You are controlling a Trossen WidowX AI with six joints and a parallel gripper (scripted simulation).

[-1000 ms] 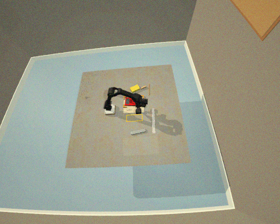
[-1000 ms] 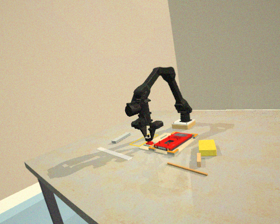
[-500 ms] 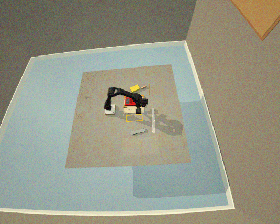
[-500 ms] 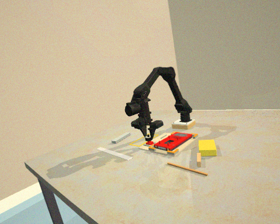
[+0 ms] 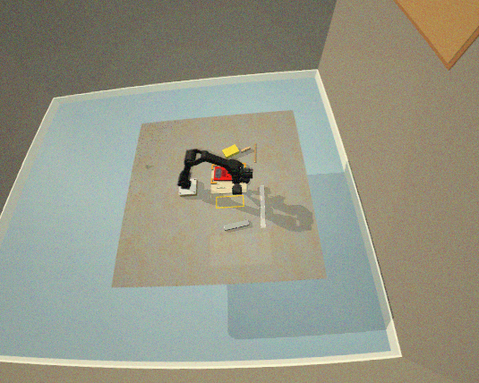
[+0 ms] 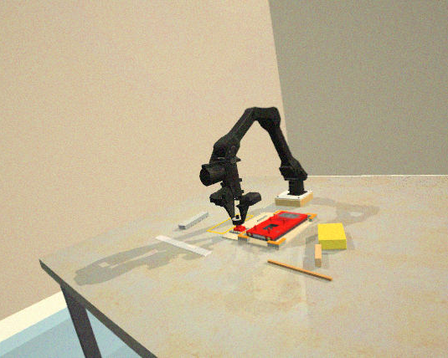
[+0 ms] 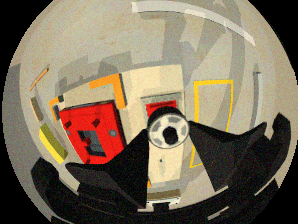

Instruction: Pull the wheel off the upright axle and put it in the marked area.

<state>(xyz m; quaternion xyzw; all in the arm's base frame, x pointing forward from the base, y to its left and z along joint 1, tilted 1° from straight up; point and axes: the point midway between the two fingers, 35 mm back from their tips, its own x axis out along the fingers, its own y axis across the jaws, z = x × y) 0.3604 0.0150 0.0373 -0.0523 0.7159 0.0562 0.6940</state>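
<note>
Right now my gripper tip is right at the pale wheel. Also, from my gripper tip: short wooden piece (2 cm ahead, 32 cm to the left, 3 cm below); then dark axle (1 cm ahead); then yellow block (8 cm behind, 30 cm to the left, 3 cm below).
</note>
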